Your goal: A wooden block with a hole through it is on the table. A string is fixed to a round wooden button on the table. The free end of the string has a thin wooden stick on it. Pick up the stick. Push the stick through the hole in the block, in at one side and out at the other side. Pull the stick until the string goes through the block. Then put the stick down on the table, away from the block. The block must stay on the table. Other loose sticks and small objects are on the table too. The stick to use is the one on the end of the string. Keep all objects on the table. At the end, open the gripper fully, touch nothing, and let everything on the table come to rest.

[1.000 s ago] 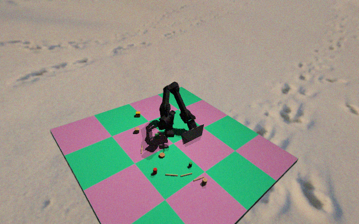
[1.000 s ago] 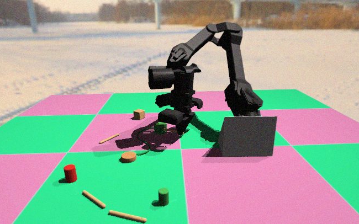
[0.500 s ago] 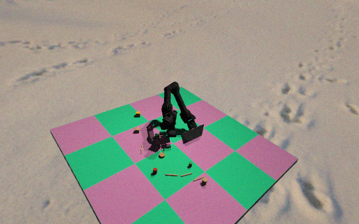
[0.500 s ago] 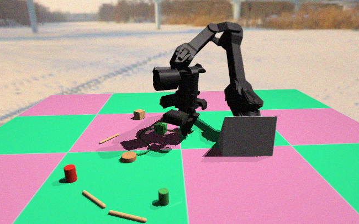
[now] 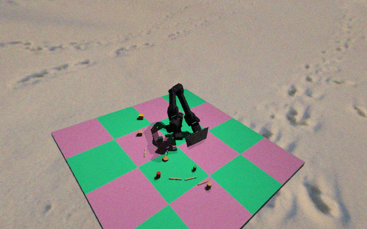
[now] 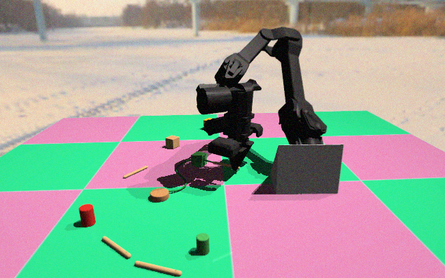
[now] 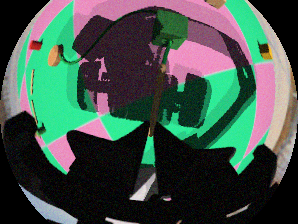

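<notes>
Now: the green block 90 mm ahead of my gripper tip, 60 mm to the right of it and 10 mm above it. From my gripper tip the other things lie so: tan wooden block: 210 mm to the right, 160 mm ahead, 10 mm above; thin wooden stick: 30 mm ahead, 20 mm to the right, 10 mm above; round wooden button: 180 mm ahead, 100 mm to the left.
</notes>
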